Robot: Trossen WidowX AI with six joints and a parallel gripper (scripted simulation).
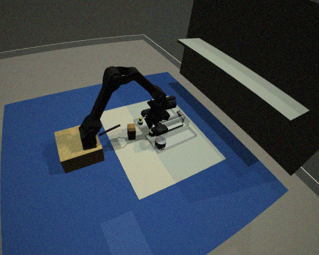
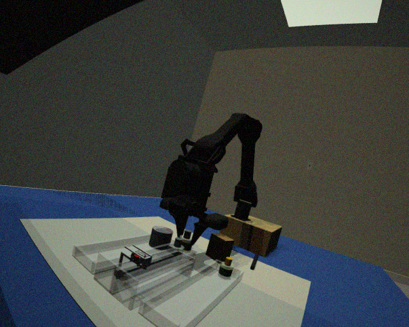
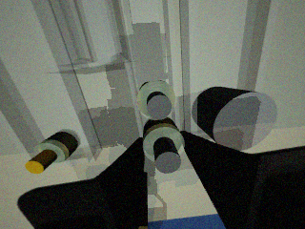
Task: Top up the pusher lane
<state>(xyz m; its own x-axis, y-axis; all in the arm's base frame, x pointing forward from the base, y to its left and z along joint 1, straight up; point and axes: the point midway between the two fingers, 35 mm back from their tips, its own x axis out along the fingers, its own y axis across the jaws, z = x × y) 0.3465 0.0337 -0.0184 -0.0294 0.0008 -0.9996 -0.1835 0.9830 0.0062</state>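
Right now my gripper tip is 8 cm to the left of the wide grey cylinder, 2 cm short of it and 2 cm above it. The rest, counted from my gripper tip: brown block: 11 cm behind, 4 cm to the left, 1 cm below; then red mark: 21 cm ahead, 8 cm to the left, 3 cm above; then sprung lane: 13 cm ahead, 5 cm to the left, 3 cm below.
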